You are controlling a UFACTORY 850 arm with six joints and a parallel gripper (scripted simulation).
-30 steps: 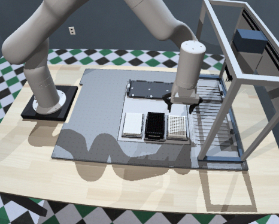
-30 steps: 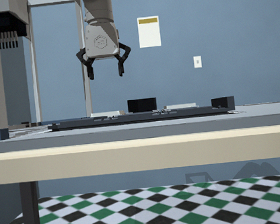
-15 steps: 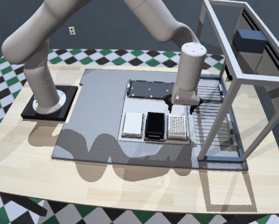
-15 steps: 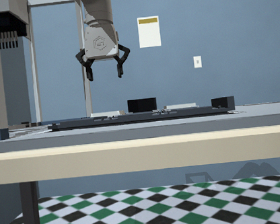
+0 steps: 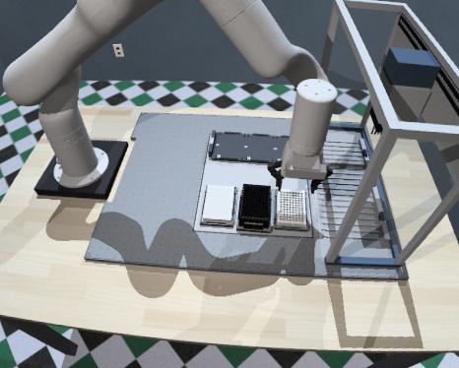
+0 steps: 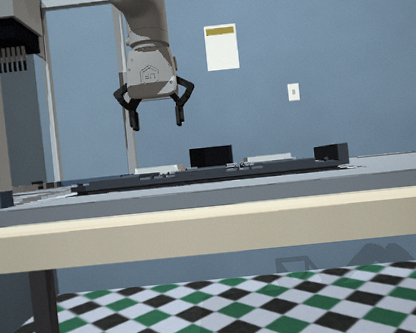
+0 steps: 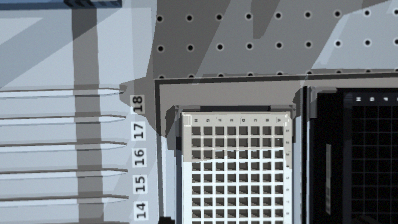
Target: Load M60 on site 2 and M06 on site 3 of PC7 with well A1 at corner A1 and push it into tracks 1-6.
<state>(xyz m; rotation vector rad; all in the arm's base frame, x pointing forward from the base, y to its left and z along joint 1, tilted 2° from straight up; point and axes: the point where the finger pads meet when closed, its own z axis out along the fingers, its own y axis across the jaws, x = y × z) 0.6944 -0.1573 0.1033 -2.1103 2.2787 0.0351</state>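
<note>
My gripper is now 10 cm above the plate. The rest, counted from my hand: carrier PC7 (9 cm behind, 26 cm to the left, 10 cm below); nest S3 (11 cm below); nest S1 (22 cm behind, 1 cm to the left, 11 cm below).
</note>
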